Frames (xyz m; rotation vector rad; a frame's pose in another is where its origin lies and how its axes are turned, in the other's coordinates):
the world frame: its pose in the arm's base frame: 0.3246 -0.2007 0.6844 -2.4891 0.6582 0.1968
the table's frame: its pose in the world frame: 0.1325 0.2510 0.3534 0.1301 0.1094 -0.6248
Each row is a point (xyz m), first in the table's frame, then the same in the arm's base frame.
Working: the table's frame: its pose in the arm's base frame: 0.3155 -0.2446 0.2334 -2.4579 -0.0853 -0.2112

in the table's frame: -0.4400 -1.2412 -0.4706
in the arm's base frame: -0.3214 0.4250 1.2829
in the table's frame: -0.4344 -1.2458 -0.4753
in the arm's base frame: -0.3171 0.4257 1.2903
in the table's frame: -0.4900 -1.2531 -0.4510
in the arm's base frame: -0.3695 0.4462 1.2665
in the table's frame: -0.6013 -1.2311 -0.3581
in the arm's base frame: -0.4645 0.4863 1.1622
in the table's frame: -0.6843 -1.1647 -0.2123
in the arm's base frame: -0.5196 0.5251 0.9949
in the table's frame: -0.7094 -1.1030 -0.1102
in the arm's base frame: -0.5240 0.5407 0.8741
